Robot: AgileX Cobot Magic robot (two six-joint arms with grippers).
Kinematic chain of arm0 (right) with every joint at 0, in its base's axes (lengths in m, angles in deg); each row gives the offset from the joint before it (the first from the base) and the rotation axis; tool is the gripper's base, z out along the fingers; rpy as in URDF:
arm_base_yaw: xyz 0 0 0.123 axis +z
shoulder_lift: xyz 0 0 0 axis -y
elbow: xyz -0.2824 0 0.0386 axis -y
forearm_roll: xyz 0.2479 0 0.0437 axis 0.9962 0 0.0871
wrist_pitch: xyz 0 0 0 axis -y
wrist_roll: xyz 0.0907 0 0.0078 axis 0.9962 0 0.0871
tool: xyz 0 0 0 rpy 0 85 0
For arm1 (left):
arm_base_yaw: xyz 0 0 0.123 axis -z
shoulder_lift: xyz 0 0 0 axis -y
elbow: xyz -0.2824 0 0.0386 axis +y
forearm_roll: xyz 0.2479 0 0.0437 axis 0.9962 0 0.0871
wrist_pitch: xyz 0 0 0 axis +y
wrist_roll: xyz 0.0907 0 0.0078 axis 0.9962 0 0.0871
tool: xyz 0 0 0 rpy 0 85 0
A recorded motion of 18 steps. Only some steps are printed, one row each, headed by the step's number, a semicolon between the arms.
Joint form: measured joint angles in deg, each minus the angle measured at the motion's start. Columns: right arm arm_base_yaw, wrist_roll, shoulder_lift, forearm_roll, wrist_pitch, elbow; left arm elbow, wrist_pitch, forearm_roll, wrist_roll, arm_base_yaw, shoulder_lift.
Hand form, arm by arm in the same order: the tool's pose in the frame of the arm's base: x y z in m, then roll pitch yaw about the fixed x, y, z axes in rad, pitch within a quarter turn. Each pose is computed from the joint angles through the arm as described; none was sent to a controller.
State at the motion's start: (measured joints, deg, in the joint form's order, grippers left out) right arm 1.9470 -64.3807 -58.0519 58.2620 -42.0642 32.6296; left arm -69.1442 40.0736 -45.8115 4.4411 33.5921 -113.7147
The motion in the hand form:
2: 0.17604 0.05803 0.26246 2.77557 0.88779 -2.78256; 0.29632 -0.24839 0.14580 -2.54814 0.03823 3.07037
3: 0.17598 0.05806 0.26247 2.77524 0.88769 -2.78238; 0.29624 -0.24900 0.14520 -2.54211 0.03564 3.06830
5: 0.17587 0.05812 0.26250 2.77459 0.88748 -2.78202; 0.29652 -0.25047 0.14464 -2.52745 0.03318 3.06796
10: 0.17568 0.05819 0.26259 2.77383 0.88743 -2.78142; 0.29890 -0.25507 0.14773 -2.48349 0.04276 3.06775
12: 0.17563 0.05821 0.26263 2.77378 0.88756 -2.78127; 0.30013 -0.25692 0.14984 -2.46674 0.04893 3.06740
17: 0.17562 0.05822 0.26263 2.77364 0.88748 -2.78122; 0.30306 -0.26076 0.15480 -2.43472 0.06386 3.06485
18: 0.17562 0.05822 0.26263 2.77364 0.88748 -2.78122; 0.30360 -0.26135 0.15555 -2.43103 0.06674 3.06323
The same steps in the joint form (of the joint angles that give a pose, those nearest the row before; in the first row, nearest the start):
2: 0.00 0.00 0.01 0.00 -0.06 0.00; -0.01 0.13 -1.05 0.83 0.00 -0.33
3: 0.00 0.00 0.02 0.00 -0.09 0.00; -0.03 0.26 -1.68 1.38 0.00 -0.48
5: 0.00 0.00 0.03 0.00 -0.15 0.00; -0.13 0.37 -3.10 2.48 0.00 -0.75
10: 0.00 0.00 0.07 0.00 -0.24 0.00; -0.88 0.58 -6.64 5.29 0.00 -1.07
12: 0.00 0.00 0.08 0.00 -0.25 0.00; -1.30 0.70 -7.83 6.24 0.00 -1.13
17: 0.00 0.00 0.08 0.00 -0.27 0.00; -2.34 1.05 -9.89 7.96 0.00 -1.25
18: 0.00 0.00 0.08 0.00 -0.27 0.00; -2.55 1.13 -10.07 8.19 0.00 -1.29

